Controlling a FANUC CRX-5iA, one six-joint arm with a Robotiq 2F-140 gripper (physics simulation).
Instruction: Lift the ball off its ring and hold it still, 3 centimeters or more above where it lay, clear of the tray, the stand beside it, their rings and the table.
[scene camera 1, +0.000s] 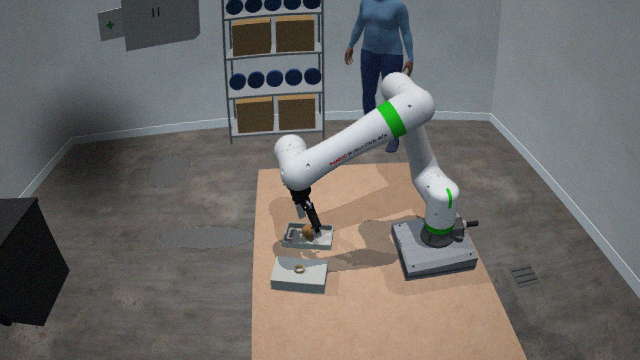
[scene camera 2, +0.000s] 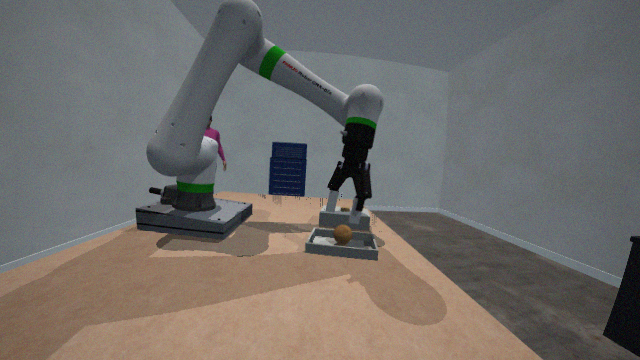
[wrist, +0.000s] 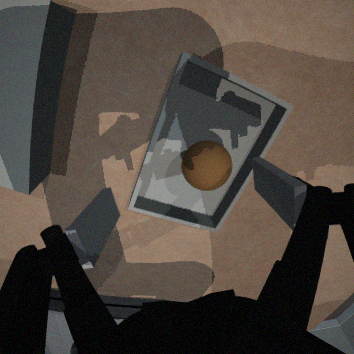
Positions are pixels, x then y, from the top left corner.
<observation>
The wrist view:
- my gripper: 182, 187
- orange-brown ball: 206, 164
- grey tray: 203, 102
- stand: 41, 41
</observation>
